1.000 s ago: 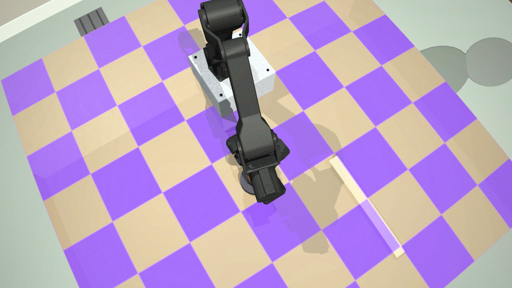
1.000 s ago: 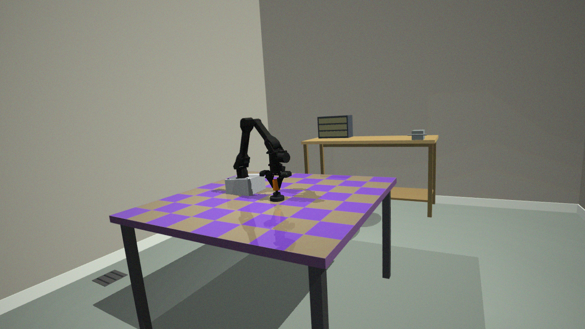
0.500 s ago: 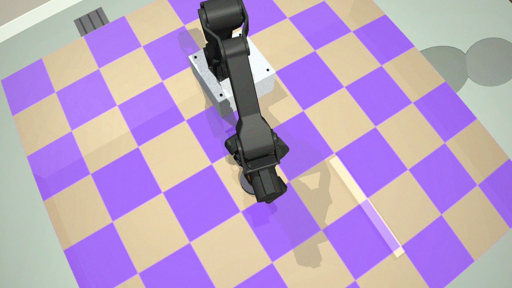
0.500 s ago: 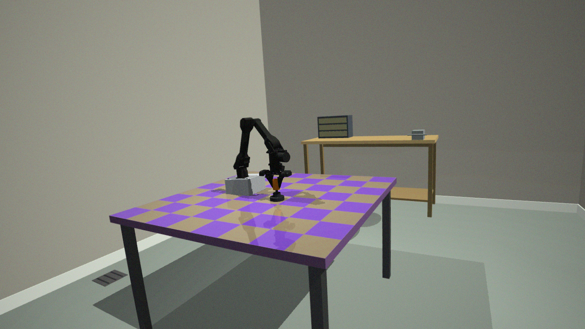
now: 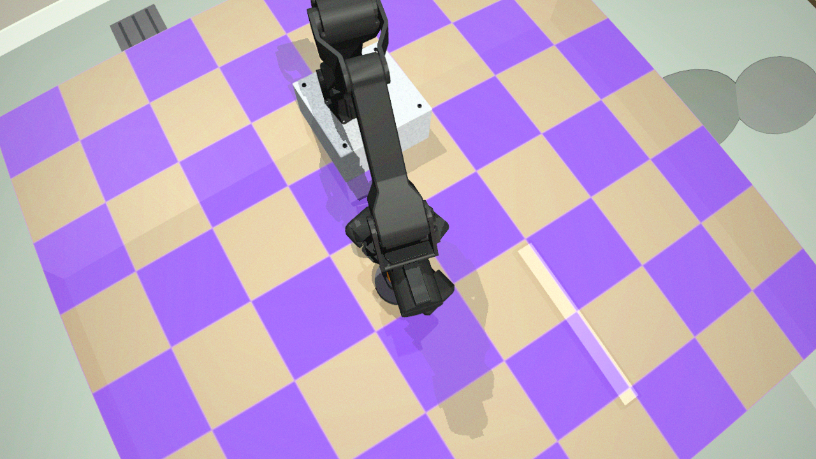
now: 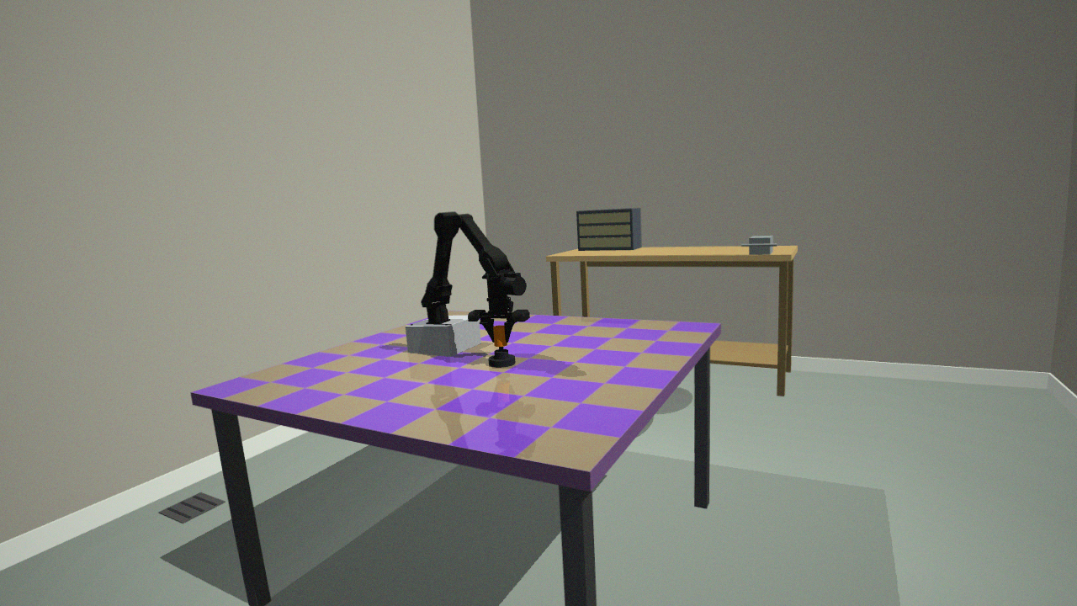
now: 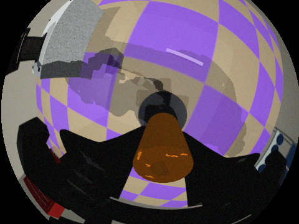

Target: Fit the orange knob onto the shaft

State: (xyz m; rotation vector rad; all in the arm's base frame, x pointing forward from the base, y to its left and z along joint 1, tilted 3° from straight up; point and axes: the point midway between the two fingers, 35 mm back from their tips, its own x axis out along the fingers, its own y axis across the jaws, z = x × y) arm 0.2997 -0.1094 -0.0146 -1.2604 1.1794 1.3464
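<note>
My gripper tip is now 20 mm below the orange knob. Round my gripper tip: D-shaped shaft: 40 mm below.
</note>
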